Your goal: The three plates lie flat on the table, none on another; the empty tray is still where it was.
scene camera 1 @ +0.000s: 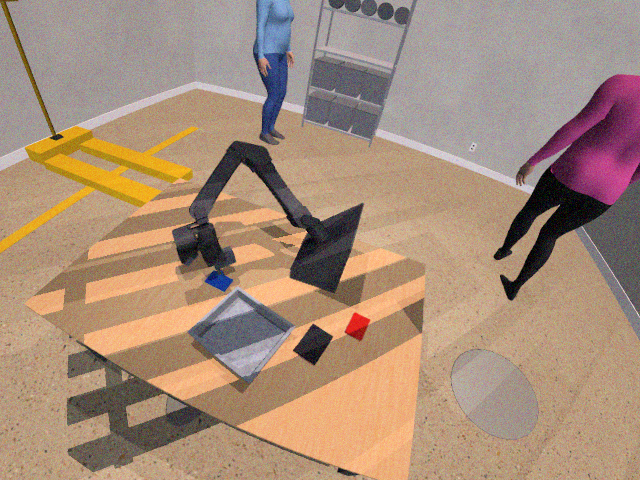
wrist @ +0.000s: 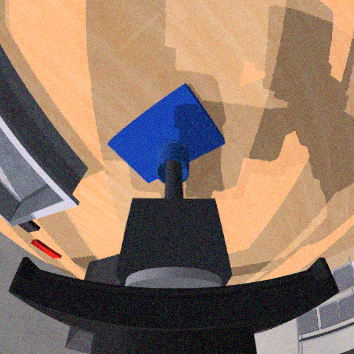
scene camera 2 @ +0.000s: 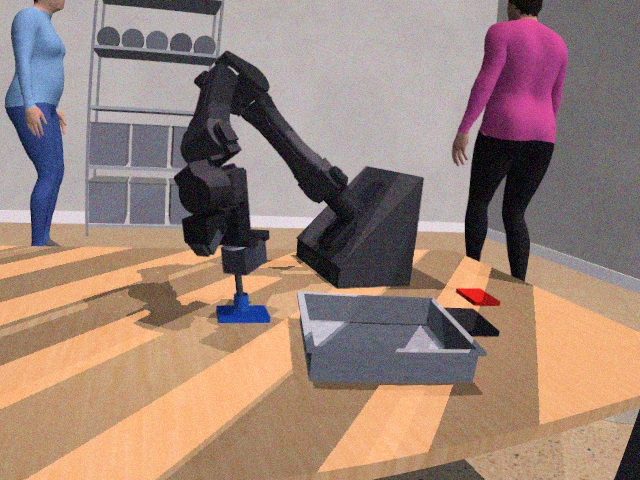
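Pixels of known places: end effector, tool point: (scene camera 1: 221, 279) (wrist: 173, 148) (scene camera 2: 242, 313); arm's base, origin of the base link: (scene camera 1: 323, 238) (scene camera 2: 353, 214).
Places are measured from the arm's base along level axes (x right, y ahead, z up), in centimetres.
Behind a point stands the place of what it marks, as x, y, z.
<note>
A blue plate (scene camera 1: 218, 280) {31.7, 24.0, -13.1} (scene camera 2: 243, 313) {31.8, 24.7, -13.1} (wrist: 154, 140) {31.3, 24.3, -13.1} lies flat on the wooden table (scene camera 1: 335, 413) {-19.7, 53.9, -14.1} (scene camera 2: 154, 413) {48.5, 50.6, -14.1}, behind the tray's far corner. My suction cup (scene camera 2: 240, 298) (wrist: 173, 165) {31.4, 22.3, -14.2} stands upright on the plate's top and holds it. A black plate (scene camera 1: 312, 343) {-7.4, 35.0, -13.2} (scene camera 2: 472, 321) {-8.2, 36.1, -13.2} (wrist: 29, 226) {-7.4, 30.1, -13.2} and a red plate (scene camera 1: 357, 325) {-20.8, 23.3, -13.1} (scene camera 2: 478, 296) {-20.3, 24.1, -13.2} (wrist: 46, 248) {-17.9, 23.2, -13.2} lie flat and apart on the table, to the right of the tray. The grey tray (scene camera 1: 219, 356) {17.0, 50.7, -9.0} (scene camera 2: 392, 367) {18.1, 50.1, -11.7} (wrist: 38, 147) {24.0, 32.2, -10.8} is empty.
The arm's dark base (scene camera 1: 325, 252) {-2.3, 9.2, 2.7} (scene camera 2: 371, 237) {1.4, 11.8, -2.8} stands behind the tray. A person in blue (scene camera 1: 272, 67) (scene camera 2: 35, 103) and a person in pink (scene camera 1: 584, 165) (scene camera 2: 511, 129) stand on the floor. A shelf rack (scene camera 1: 356, 55) (scene camera 2: 154, 51), yellow pallet (scene camera 1: 103, 165) and grey floor disc (scene camera 1: 493, 392) lie beyond.
</note>
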